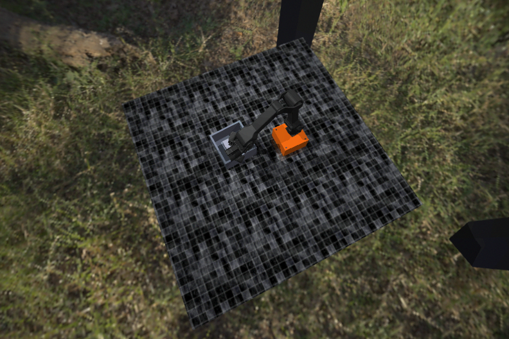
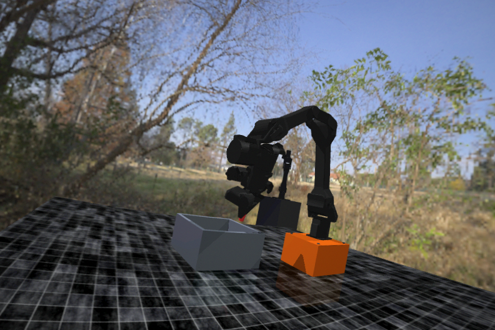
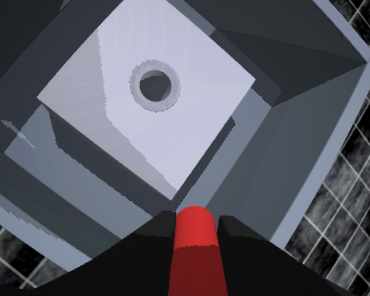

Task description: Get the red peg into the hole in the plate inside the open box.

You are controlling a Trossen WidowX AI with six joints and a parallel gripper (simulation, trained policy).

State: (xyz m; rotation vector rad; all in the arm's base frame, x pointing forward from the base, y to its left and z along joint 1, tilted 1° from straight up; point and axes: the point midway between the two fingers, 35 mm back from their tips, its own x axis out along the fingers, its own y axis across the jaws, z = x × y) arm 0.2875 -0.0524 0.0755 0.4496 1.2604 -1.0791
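The red peg is 2 cm to the left of my gripper tip and 3 cm above it. Also, from my gripper tip: grey box 3 cm ahead, 5 cm to the right, 11 cm below.
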